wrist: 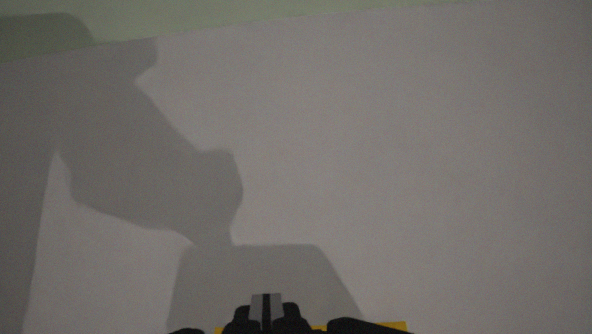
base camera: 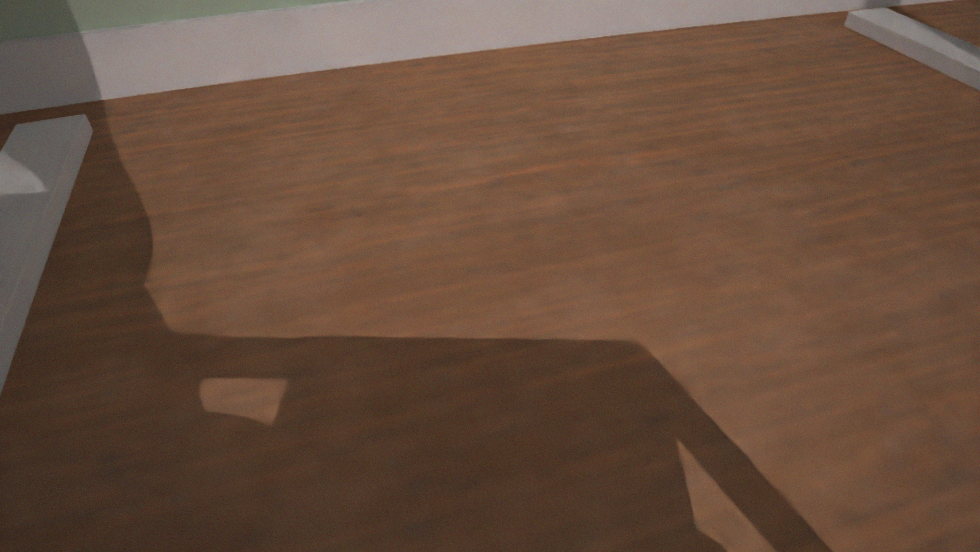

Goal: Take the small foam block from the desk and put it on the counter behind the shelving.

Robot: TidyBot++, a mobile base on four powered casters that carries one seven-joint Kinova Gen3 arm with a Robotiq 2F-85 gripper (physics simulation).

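My gripper is shut and empty at the bottom of the wrist view, its two grey fingertips together over a pale grey surface. A yellow thing shows in part behind and to the right of the fingers, at the lower edge. Most of it is hidden by the gripper or cut off, and I cannot tell whether it is the foam block. The shelving does not show in either view, and I cannot make out the counter.
In the base view, a grey foot-like bar lies at the left and another at the upper right, on the brown wood floor. A white baseboard runs along the green wall. Shadows fall across both views.
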